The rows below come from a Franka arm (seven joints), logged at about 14 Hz.
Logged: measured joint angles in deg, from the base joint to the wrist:
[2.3 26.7 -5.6 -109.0 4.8 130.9 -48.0]
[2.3 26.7 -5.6 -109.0 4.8 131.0 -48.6]
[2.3 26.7 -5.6 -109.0 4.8 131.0 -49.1]
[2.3 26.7 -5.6 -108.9 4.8 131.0 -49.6]
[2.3 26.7 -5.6 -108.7 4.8 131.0 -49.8]
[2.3 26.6 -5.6 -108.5 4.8 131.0 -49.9]
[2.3 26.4 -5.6 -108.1 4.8 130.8 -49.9]
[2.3 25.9 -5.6 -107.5 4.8 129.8 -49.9]
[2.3 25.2 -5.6 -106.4 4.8 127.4 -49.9]
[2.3 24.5 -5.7 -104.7 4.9 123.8 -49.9]
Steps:
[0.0 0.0 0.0 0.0 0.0 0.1 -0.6]
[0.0 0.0 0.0 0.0 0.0 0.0 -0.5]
[0.0 0.0 0.0 0.1 0.0 0.0 -0.5]
[0.0 0.0 0.0 0.2 0.0 0.0 -0.2]
[0.0 -0.1 0.0 0.2 0.0 0.0 -0.1]
[0.0 -0.2 0.0 0.4 0.0 -0.2 0.0]
[0.0 -0.5 0.0 0.6 0.0 -1.0 0.0]
[0.0 -0.7 0.0 1.1 0.0 -2.4 0.0]
[0.0 -0.7 -0.1 1.7 0.1 -3.6 0.0]

